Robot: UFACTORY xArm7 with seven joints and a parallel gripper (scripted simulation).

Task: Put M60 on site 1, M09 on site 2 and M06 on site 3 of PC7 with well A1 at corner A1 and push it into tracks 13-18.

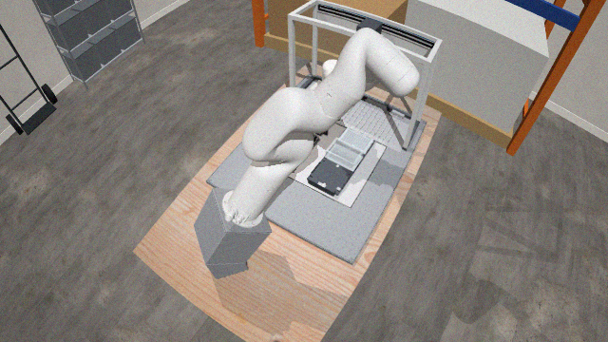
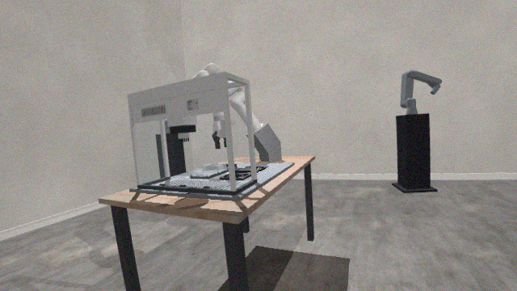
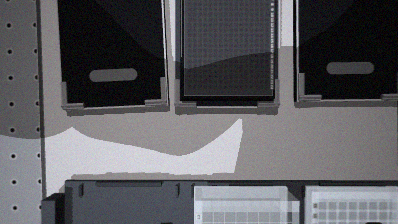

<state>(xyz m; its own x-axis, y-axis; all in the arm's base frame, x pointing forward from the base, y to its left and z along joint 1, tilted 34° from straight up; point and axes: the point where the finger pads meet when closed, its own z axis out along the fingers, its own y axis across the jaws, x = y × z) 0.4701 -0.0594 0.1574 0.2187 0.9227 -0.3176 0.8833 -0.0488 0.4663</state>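
My hand is 15 cm above the deep-well block M09, 13 cm to the right of it and 3 cm short of it. Also, from my hand: dark plate carrier PC7: 15 cm below, 7 cm to the right, 2 cm behind; white apron: 16 cm below, 1 cm to the left, 1 cm behind; 96-well plate M06: 13 cm below, 7 cm to the right, 1 cm behind.
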